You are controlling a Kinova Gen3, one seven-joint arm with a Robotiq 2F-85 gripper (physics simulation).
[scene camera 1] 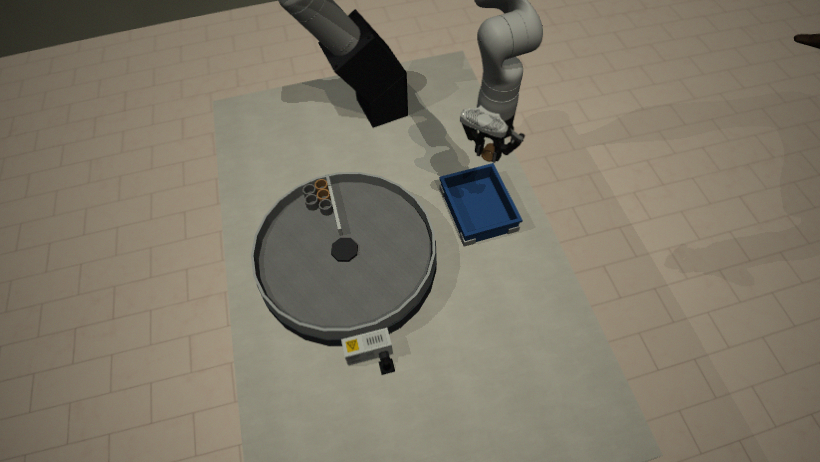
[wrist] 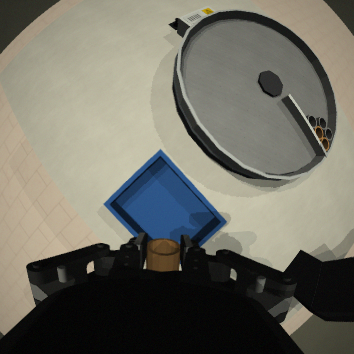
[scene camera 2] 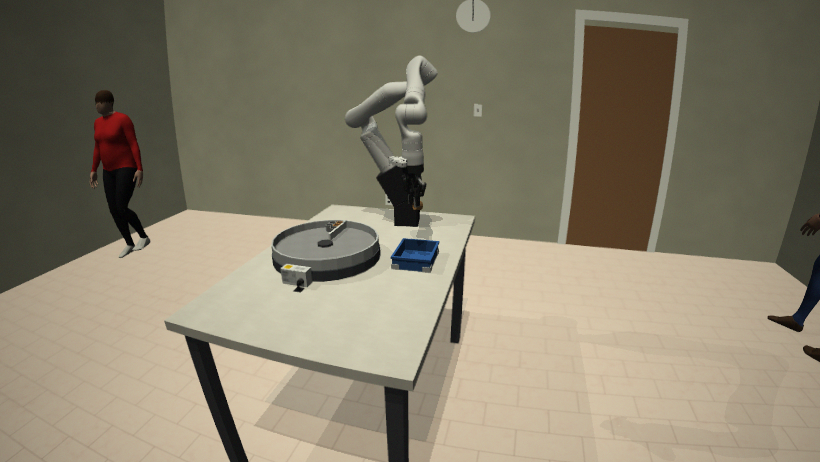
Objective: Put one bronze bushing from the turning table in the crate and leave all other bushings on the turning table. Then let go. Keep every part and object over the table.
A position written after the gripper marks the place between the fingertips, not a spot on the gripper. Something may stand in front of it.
In view: the gripper [scene camera 1: 487,156] and a blue crate [wrist: 157,198].
The gripper also shows in the wrist view [wrist: 163,243] and in scene camera 2 [scene camera 2: 414,205].
